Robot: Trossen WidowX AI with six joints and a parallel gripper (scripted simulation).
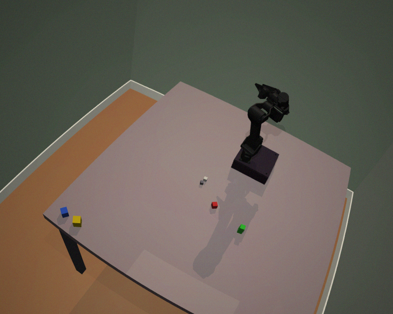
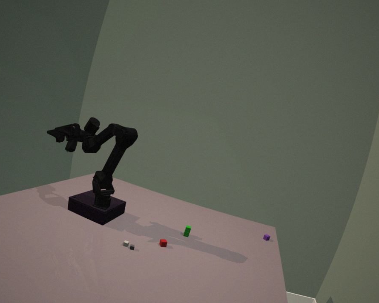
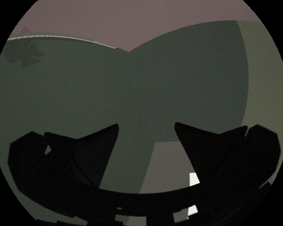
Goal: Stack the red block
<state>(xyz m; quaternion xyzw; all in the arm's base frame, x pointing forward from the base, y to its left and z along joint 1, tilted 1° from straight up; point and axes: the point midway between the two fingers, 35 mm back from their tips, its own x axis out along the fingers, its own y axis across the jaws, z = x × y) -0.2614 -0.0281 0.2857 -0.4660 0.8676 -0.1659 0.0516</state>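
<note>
The red block lies 60 cm ahead of my gripper tip, 3 cm to the right of it and 34 cm below it. The rest, counted from my gripper tip: yellow cube 95 cm ahead, 58 cm to the right, 33 cm below; then white cube 46 cm ahead, 11 cm to the right, 34 cm below; then grey cube 49 cm ahead, 12 cm to the right, 34 cm below.
</note>
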